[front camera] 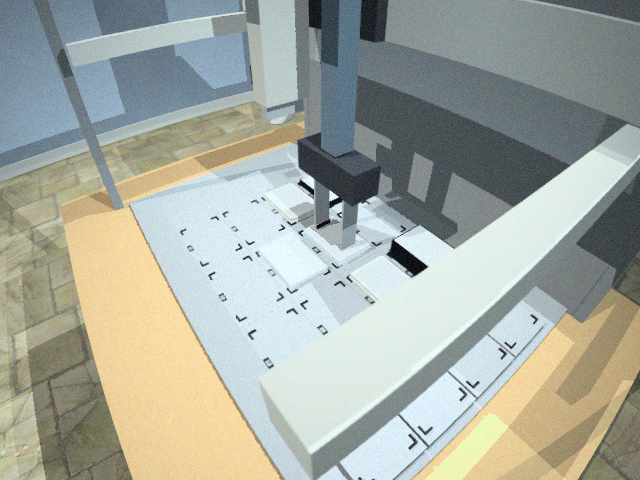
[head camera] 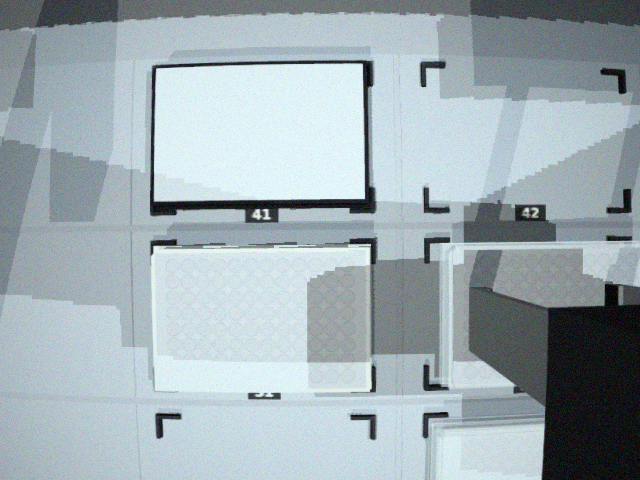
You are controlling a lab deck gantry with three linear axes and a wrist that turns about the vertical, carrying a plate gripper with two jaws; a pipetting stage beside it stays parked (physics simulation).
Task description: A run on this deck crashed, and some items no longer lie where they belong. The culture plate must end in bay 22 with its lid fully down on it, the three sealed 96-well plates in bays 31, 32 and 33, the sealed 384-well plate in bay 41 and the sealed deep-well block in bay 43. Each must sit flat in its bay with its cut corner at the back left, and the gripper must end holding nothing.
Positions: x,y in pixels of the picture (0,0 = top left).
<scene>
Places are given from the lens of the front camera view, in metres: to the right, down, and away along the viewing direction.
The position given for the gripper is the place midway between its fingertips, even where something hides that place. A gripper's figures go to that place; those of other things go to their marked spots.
gripper (front camera: pixel 334 235): 0.03, -0.01, 0.75
clear lid (front camera: pixel 290 257): -0.06, 0.03, 0.70
grey rear wall (front camera: pixel 466 145): 0.29, -0.19, 0.67
</scene>
